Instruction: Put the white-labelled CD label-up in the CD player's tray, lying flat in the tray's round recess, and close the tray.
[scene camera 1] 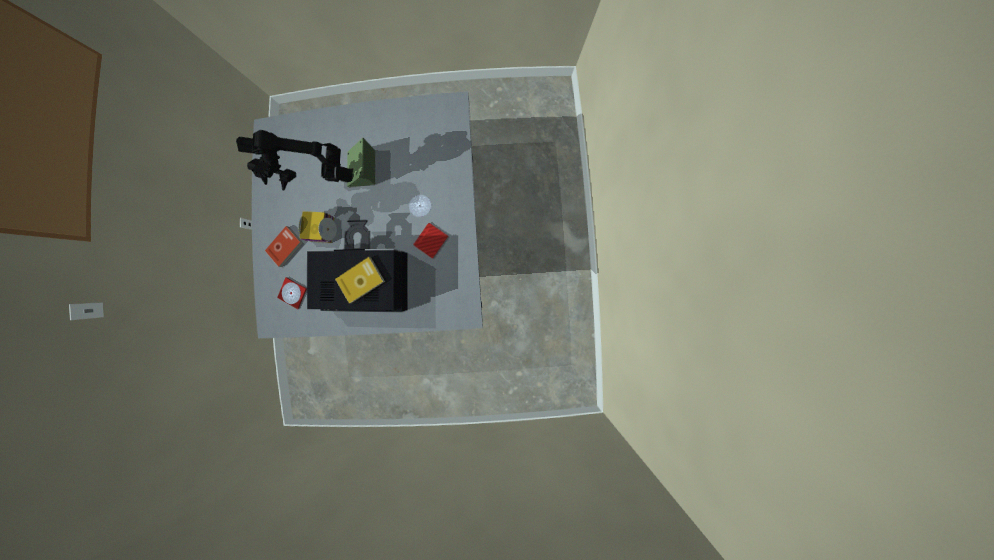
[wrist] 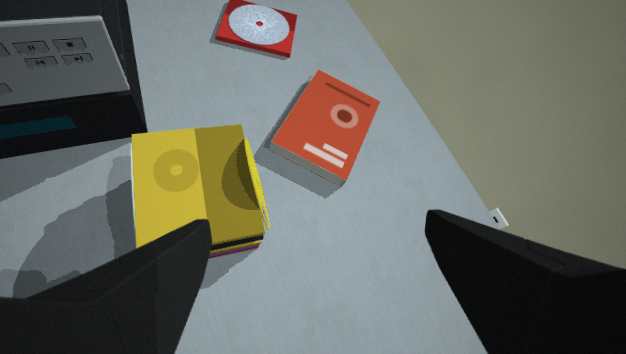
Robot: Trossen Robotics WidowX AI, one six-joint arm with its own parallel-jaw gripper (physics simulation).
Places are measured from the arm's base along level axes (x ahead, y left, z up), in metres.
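Pixels of known places: gripper, fingertip midpoint: [scene camera 1: 275, 187] [wrist: 319, 226]; arm's base at its link origin: [scene camera 1: 350, 175].
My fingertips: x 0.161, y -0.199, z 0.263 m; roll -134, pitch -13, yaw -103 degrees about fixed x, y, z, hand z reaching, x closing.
Note:
Ahead of a thing's pixels: the offset from my fingertips to its top centre.
My gripper [scene camera 1: 274, 185] [wrist: 319, 226] is open and empty above the table, with its fingers wide apart. A pale speckled disc [scene camera 1: 290, 292] [wrist: 245, 30] lies flat on a red case [scene camera 1: 300, 304] [wrist: 287, 48]. Another pale disc {0.031 m back, 0.587 m left, 0.305 m down} [scene camera 1: 419, 205] lies on the table right of the middle in the scene view. A third disc [scene camera 1: 327, 228] [wrist: 256, 182] leans against a yellow case stack {0.128 m ahead, 0.050 m left, 0.213 m down} [scene camera 1: 310, 217] [wrist: 165, 210]; I cannot tell which disc is white-labelled. The black CD player [scene camera 1: 322, 267] [wrist: 70, 107] stands near the stack. Its tray cannot be told from the shadows.
An orange book {0.244 m ahead, 0.172 m right, 0.282 m down} [scene camera 1: 288, 243] [wrist: 310, 117] lies between the yellow stack and the table's side edge. A yellow book {0.380 m ahead, 0.404 m left, 0.089 m down} [scene camera 1: 359, 280] lies on the player. A green block [scene camera 1: 361, 163] stands near the arm. A red case {0.149 m ahead, 0.664 m left, 0.295 m down} [scene camera 1: 431, 240] lies beyond the player.

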